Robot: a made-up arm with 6 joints. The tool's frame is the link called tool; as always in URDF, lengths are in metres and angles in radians. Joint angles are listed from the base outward. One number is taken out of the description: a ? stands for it. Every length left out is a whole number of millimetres.
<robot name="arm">
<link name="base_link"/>
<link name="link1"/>
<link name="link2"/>
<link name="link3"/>
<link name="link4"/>
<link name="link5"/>
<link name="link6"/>
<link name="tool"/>
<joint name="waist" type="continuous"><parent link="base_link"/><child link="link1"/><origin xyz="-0.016 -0.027 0.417" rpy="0.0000 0.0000 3.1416"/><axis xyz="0 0 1"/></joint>
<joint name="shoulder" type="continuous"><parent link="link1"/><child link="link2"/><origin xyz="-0.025 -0.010 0.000" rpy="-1.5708 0.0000 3.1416"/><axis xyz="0 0 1"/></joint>
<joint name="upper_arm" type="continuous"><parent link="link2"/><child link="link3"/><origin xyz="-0.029 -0.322 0.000" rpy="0.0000 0.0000 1.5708"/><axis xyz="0 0 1"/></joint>
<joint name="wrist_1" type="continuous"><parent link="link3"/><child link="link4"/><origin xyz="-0.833 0.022 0.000" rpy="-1.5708 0.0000 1.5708"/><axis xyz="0 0 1"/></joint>
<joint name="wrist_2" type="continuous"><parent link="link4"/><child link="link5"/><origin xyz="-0.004 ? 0.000" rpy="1.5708 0.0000 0.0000"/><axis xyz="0 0 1"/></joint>
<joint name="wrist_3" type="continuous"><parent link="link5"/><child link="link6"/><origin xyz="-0.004 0.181 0.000" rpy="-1.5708 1.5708 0.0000"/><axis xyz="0 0 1"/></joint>
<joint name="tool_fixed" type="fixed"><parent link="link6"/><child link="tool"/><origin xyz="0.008 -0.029 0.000" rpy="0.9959 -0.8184 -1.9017"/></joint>
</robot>
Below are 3 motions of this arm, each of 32 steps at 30 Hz.
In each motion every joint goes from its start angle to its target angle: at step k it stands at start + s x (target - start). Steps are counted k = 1, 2, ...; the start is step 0. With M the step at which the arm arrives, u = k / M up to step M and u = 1 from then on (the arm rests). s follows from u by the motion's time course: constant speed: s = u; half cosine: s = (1 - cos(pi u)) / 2; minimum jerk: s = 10 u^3 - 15 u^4 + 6 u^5.
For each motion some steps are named. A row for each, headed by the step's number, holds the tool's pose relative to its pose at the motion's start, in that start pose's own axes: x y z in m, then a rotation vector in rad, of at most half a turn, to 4 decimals.
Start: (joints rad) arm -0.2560 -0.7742 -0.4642 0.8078 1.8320 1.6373
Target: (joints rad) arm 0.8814 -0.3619 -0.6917 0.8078 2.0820 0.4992
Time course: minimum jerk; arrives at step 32
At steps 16, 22, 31, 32:
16: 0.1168 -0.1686 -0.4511 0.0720 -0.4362 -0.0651
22: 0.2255 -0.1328 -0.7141 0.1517 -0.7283 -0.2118
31: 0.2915 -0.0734 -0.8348 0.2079 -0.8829 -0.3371
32: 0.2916 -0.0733 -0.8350 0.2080 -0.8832 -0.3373

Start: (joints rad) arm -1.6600 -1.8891 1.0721 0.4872 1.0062 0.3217
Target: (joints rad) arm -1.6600 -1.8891 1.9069 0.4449 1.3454 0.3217
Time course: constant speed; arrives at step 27
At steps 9, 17, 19, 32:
9: -0.0319 0.2726 0.0367 0.0283 -0.0914 0.3702
17: -0.1248 0.4927 0.0740 0.0652 -0.1763 0.6977
19: -0.1566 0.5425 0.0836 0.0762 -0.1979 0.7793
32: -0.3122 0.7154 0.1225 0.1278 -0.2859 1.1046

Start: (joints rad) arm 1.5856 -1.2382 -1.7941 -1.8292 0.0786 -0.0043
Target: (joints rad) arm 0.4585 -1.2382 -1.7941 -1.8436 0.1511 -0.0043
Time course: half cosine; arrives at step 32
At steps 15, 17, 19, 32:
15: 0.0532 0.0033 -0.1527 0.3799 0.2877 0.1493
17: 0.0580 0.0122 -0.1866 0.4636 0.3496 0.1800
19: 0.0603 0.0235 -0.2193 0.5461 0.4101 0.2095
32: 0.0476 0.0855 -0.3291 0.8535 0.6324 0.3124

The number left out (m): 0.042
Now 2 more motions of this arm.
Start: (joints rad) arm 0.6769 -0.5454 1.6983 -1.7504 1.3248 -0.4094
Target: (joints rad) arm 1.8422 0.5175 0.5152 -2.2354 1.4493 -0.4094
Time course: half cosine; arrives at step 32
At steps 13, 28, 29, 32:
13: -0.1514 -0.0578 -0.2842 -0.0540 0.3293 -0.0353
28: -0.6885 -0.1560 -0.5272 0.0135 0.8891 -0.0741
29: -0.7062 -0.1571 -0.5270 0.0182 0.9038 -0.0754
32: -0.7294 -0.1584 -0.5263 0.0246 0.9227 -0.0771

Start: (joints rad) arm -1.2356 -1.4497 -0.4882 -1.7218 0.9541 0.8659
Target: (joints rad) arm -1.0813 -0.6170 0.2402 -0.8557 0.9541 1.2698
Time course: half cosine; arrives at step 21
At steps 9, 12, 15, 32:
9: -0.4223 -0.0475 0.5768 0.1991 -0.5959 0.1039
12: -0.7937 -0.0119 0.7704 0.2382 -0.9330 0.2799
15: -1.1640 0.0483 0.8264 0.2080 -1.2148 0.4965
32: -1.5070 0.1184 0.7702 0.1123 -1.4480 0.7360

